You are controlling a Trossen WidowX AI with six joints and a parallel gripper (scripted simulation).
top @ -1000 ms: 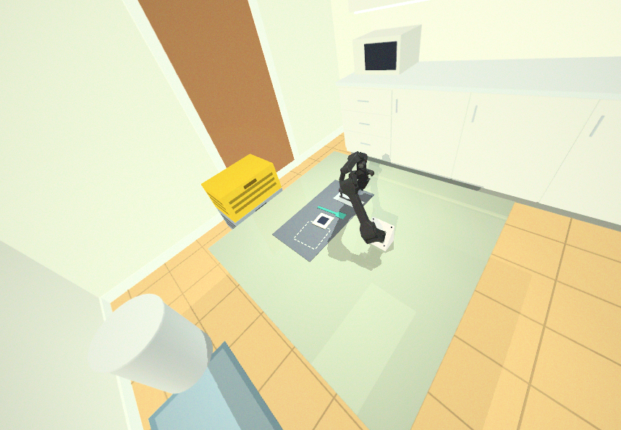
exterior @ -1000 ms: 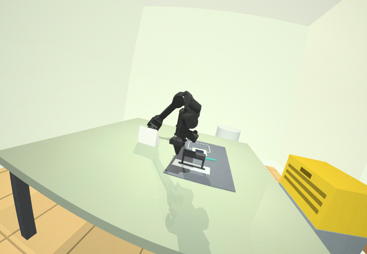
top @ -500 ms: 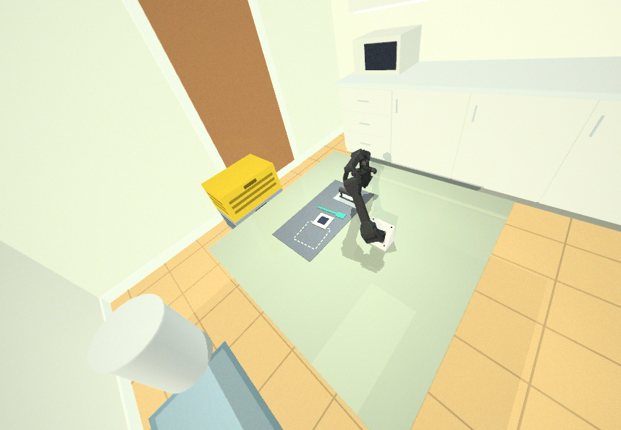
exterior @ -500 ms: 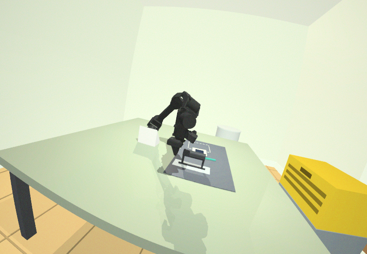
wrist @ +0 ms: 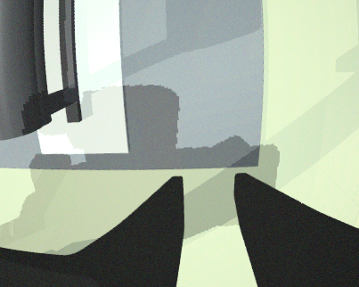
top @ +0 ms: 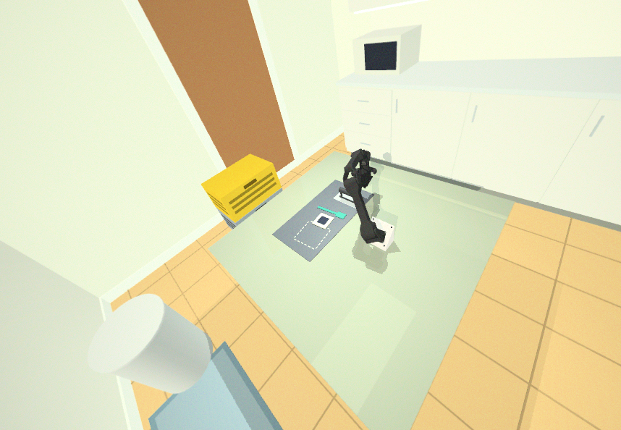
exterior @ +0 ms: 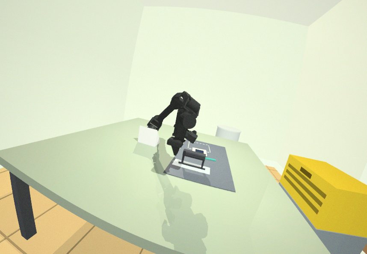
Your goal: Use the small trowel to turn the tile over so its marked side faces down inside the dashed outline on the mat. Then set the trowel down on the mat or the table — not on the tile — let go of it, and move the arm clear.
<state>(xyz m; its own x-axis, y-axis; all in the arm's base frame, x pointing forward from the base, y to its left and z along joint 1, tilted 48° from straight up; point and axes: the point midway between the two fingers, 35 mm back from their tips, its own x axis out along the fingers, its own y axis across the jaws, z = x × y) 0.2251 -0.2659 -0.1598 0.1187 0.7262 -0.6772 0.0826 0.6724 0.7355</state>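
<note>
Right now my gripper tip is 22 cm to the right of the teal trowel, 11 cm short of it and 8 cm above it. From my gripper tip the other things lie so: white tile 31 cm to the left, 14 cm ahead, 8 cm below; grey mat 26 cm to the left, 16 cm ahead, 10 cm below.
</note>
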